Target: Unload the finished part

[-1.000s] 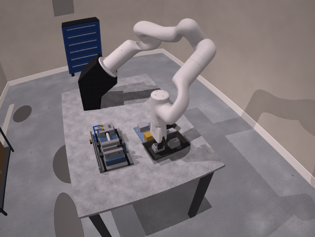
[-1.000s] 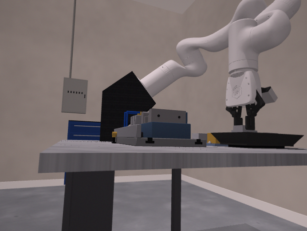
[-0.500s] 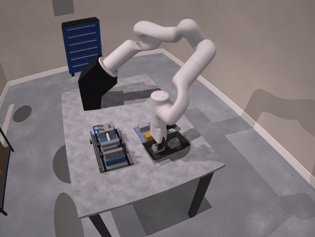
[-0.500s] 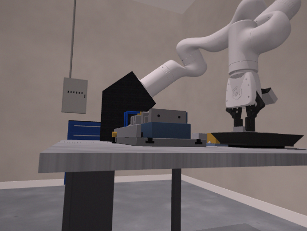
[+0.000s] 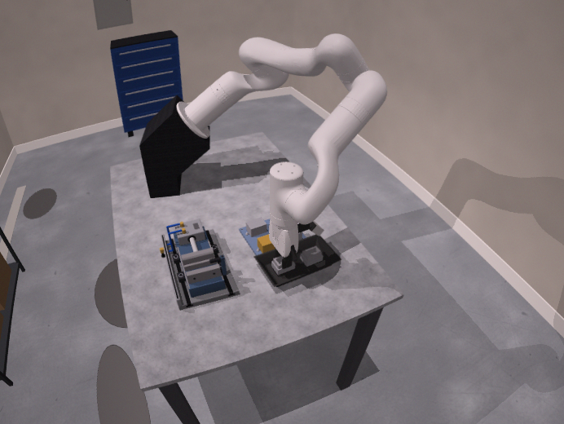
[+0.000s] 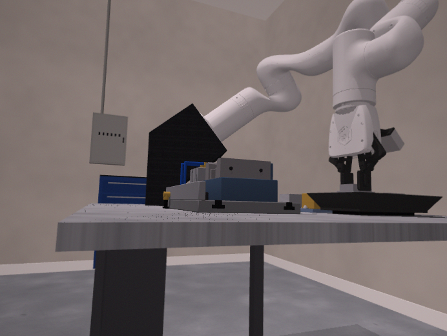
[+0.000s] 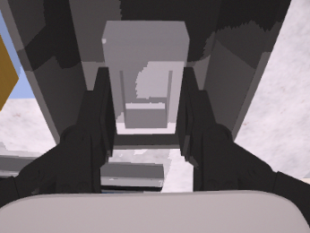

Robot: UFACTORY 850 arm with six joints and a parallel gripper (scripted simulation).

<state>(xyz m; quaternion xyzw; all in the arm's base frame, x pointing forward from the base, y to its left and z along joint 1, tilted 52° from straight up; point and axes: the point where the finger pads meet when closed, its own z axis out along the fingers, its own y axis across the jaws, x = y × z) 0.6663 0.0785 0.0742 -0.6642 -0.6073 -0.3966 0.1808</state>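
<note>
Right now the yellow block is 120 mm behind my hand and 40 mm below it. The rest, counted from my hand: vise (240 mm to the right, 120 mm behind, 30 mm below).
</note>
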